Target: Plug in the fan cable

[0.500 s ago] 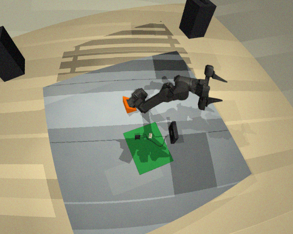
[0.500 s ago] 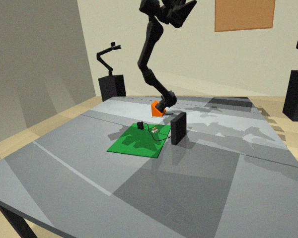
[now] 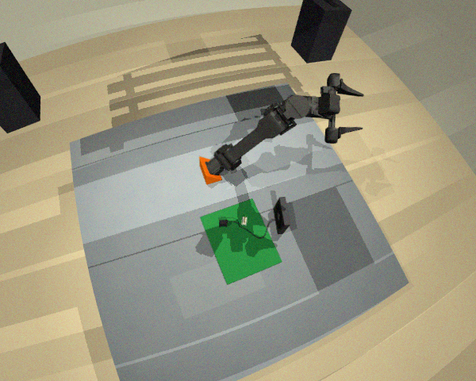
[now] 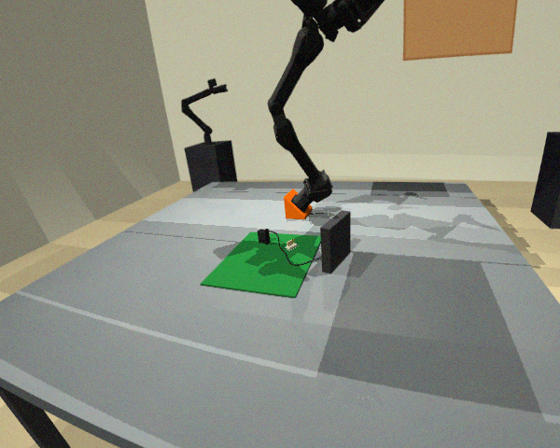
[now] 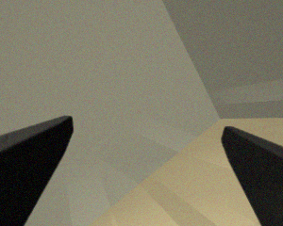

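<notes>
Right now the black plug is 590 mm below my gripper tip, 370 mm to the right of it and 30 mm behind it. Also, from my gripper tip: header (610 mm below, 280 mm to the right, 20 mm behind); black fan (550 mm below, 150 mm to the right, 30 mm ahead); green board (630 mm below, 320 mm to the right, 50 mm ahead).
</notes>
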